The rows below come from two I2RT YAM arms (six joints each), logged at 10 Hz.
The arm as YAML. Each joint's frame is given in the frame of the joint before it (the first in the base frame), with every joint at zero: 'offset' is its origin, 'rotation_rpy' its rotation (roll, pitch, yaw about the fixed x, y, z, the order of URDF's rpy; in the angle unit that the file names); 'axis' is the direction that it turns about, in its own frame. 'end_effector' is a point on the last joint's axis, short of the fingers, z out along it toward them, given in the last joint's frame.
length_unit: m
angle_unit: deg
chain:
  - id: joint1
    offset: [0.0, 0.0, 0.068]
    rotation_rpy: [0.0, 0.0, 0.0]
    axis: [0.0, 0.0, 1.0]
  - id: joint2
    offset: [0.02, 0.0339, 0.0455]
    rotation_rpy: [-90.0, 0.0, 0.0]
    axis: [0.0, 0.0, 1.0]
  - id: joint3
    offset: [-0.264, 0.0, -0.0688]
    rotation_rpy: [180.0, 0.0, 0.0]
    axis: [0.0, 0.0, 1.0]
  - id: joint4
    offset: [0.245, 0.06, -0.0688]
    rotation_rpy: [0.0, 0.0, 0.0]
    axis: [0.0, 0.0, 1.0]
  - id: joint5
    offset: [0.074, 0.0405, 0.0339]
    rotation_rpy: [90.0, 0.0, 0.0]
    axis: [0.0, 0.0, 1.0]
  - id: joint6
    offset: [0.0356, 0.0, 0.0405]
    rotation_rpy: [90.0, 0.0, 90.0]
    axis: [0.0, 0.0, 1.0]
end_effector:
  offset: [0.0, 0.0, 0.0]
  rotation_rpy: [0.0, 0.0, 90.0]
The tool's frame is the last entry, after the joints.
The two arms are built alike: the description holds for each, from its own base.
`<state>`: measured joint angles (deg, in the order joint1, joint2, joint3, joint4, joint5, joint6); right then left.
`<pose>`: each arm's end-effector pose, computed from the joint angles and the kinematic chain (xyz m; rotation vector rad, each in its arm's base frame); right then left.
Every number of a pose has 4 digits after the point. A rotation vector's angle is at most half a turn.
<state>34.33 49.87 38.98 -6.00 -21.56 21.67 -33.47 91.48 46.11 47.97 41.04 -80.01</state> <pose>0.1613 0.1260 0.2969 -0.4897 1.9122 1.0090 0.2727 -0.2083 0.2498 -0.0649 1.9746 -1.9873</pose>
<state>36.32 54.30 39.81 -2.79 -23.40 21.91 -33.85 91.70 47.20 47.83 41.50 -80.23</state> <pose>0.1689 0.1417 0.2930 -0.5449 1.9164 1.0619 0.2735 -0.2118 0.2543 -0.0451 1.9687 -2.0017</pose>
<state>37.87 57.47 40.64 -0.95 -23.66 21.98 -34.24 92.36 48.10 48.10 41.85 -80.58</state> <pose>0.1739 0.1533 0.2900 -0.5746 1.9235 1.0824 0.2747 -0.2157 0.2560 -0.0320 1.9668 -2.0155</pose>
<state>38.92 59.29 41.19 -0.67 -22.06 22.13 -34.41 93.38 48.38 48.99 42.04 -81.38</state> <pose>0.1768 0.1599 0.2870 -0.5700 1.9437 1.0667 0.2765 -0.2183 0.2532 -0.0376 1.9718 -2.0285</pose>
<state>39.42 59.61 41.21 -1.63 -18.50 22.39 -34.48 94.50 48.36 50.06 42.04 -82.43</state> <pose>0.1775 0.1606 0.2839 -0.5291 1.9722 1.0127 0.2783 -0.2200 0.2485 -0.0556 1.9804 -2.0403</pose>
